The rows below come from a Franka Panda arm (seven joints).
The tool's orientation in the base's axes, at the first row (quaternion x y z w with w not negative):
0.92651, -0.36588, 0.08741, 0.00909
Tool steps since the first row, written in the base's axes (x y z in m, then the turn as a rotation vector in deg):
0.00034, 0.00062, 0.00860, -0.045, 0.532, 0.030
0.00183, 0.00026, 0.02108, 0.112, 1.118, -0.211
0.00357, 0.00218, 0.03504, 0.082, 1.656, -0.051
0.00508, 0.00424, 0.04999, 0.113, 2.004, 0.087
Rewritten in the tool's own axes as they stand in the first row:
0.00127, -0.00109, -0.00846, -0.387, -0.360, -0.080
0.00469, -0.00243, -0.02049, -0.711, -0.885, 0.135
0.00699, -0.00567, -0.03412, -1.070, -1.266, -0.071
0.00920, -0.00891, -0.04877, -1.260, -1.548, -0.230

